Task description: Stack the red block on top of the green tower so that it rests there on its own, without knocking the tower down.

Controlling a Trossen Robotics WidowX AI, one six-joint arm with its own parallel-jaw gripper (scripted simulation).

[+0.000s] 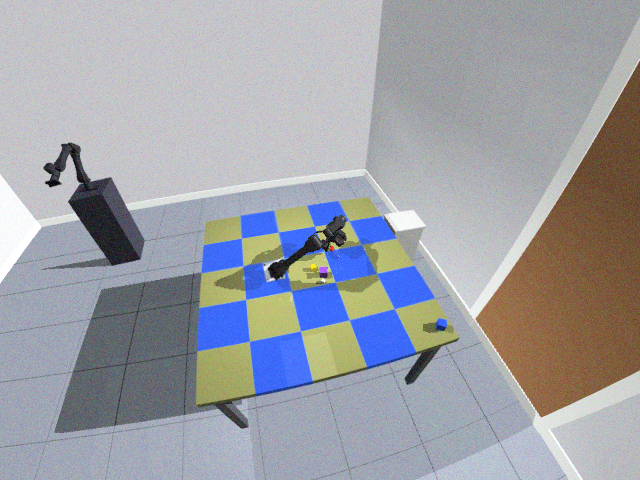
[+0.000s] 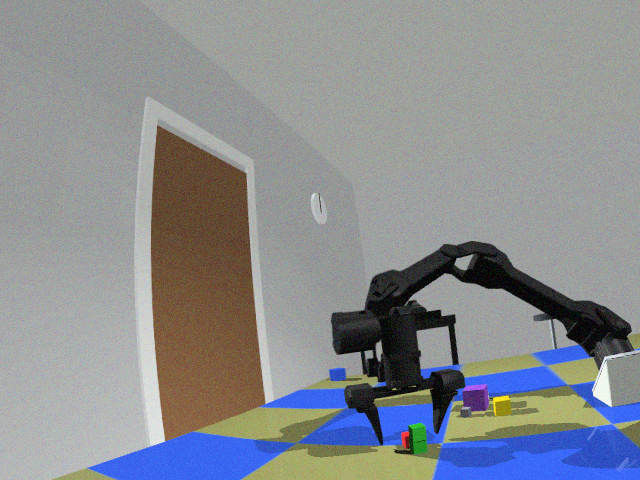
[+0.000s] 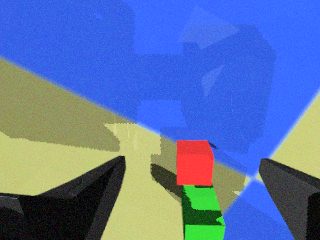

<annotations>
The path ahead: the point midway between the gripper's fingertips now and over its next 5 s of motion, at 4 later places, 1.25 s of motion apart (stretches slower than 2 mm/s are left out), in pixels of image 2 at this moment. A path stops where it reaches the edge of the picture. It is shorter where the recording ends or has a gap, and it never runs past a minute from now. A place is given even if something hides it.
My gripper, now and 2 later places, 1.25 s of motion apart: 409,438; 404,383; 414,404
</annotations>
